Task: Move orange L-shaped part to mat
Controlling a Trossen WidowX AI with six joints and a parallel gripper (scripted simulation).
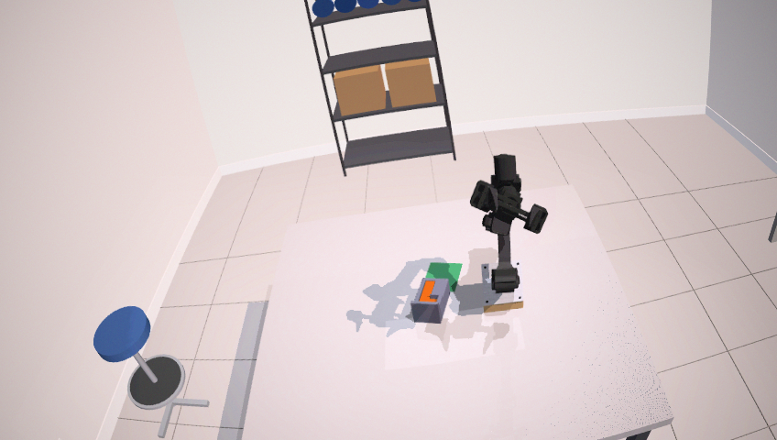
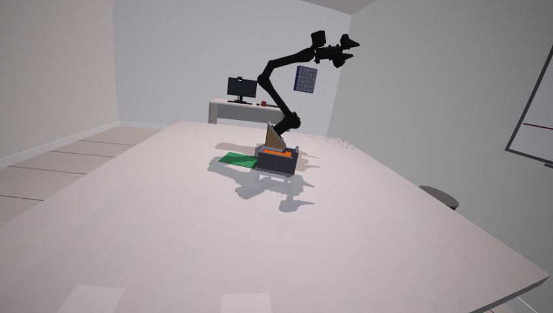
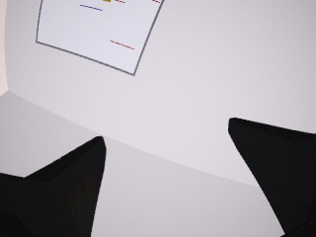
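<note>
Now: gripper tip 52 cm above the orange L-shaped part, 36 cm to the left of it and 20 cm short of it. Round my gripper tip: green mat (58 cm below, 52 cm to the right, 14 cm ahead).
</note>
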